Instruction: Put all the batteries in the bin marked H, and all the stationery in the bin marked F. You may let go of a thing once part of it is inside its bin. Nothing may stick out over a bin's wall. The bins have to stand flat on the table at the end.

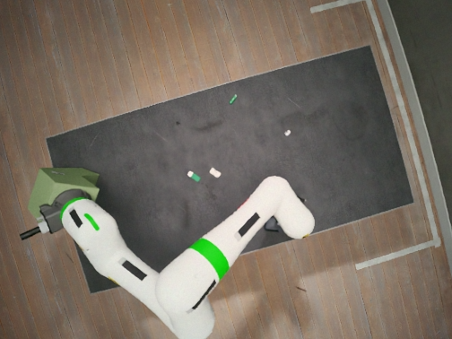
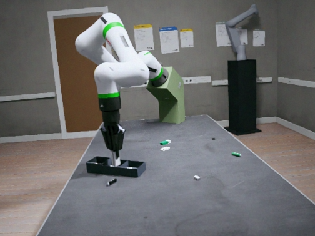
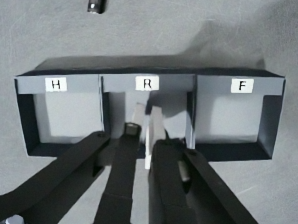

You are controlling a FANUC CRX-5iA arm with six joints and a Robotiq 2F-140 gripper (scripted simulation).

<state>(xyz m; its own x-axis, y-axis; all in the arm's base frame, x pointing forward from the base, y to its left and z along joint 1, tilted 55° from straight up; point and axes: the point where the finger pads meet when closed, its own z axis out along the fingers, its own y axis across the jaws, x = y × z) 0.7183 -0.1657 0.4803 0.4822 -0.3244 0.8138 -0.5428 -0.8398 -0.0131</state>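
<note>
The tray lies 40 mm below my hand. The rest, counted from my hand: black battery (130 mm ahead, 40 mm to the right, 60 mm below); green-and-white block (300 mm behind, 320 mm to the left, 60 mm below); white eraser-like piece (190 mm behind, 280 mm to the left, 60 mm below).
</note>
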